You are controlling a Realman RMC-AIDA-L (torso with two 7-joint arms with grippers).
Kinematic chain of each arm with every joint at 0, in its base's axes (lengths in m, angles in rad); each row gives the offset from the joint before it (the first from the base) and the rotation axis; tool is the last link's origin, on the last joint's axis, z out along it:
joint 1: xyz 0 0 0.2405 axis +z
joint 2: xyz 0 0 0 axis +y
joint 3: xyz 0 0 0.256 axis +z
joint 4: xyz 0 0 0 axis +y
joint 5: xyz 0 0 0.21 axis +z
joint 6: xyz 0 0 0 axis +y
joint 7: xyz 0 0 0.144 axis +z
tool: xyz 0 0 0
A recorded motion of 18 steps. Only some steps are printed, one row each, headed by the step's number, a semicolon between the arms.
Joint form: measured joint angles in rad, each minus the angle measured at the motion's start. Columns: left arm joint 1, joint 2, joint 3, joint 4, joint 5, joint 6, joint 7; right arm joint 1, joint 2, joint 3, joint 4, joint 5, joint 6, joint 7.
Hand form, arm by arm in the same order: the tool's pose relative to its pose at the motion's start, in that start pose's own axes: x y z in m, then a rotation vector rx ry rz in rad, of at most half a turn. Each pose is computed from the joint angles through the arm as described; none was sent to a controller.
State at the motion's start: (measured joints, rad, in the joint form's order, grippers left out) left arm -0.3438 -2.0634 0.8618 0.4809 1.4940 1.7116 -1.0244; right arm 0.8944 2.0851 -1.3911 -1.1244 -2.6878 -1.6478 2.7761
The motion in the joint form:
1: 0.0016 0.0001 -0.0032 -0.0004 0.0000 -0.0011 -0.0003; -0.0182 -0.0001 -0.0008 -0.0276 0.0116 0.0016 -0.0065
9: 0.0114 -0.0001 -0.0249 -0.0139 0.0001 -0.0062 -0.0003; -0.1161 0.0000 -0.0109 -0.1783 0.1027 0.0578 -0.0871
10: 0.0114 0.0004 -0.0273 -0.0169 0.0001 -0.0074 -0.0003; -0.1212 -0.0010 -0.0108 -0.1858 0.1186 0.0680 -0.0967
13: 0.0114 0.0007 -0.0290 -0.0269 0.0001 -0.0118 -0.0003; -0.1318 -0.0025 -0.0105 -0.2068 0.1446 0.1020 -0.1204
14: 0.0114 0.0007 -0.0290 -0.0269 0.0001 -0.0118 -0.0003; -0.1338 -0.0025 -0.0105 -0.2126 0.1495 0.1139 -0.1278
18: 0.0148 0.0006 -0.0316 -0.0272 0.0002 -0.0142 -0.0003; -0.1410 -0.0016 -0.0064 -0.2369 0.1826 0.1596 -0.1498
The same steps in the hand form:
1: -0.0002 -0.0003 -0.0008 0.0050 0.0007 -0.0011; 0.0014 0.0004 -0.0016 -0.0058 -0.0196 -0.0051
9: -0.0029 -0.0007 -0.0061 0.0372 0.0083 -0.0168; 0.0018 0.0058 -0.0127 -0.0342 -0.1790 -0.0866
10: -0.0032 -0.0010 -0.0065 0.0407 0.0088 -0.0190; 0.0005 0.0068 -0.0139 -0.0412 -0.1985 -0.0960
13: -0.0050 -0.0008 -0.0069 0.0473 0.0080 -0.0285; -0.0041 0.0077 -0.0179 -0.0414 -0.2524 -0.1200
14: -0.0050 -0.0008 -0.0069 0.0473 0.0080 -0.0285; -0.0059 0.0078 -0.0192 -0.0381 -0.2691 -0.1280
18: -0.0057 -0.0008 -0.0082 0.0542 0.0074 -0.0305; -0.0138 0.0099 -0.0258 -0.0389 -0.3430 -0.1508

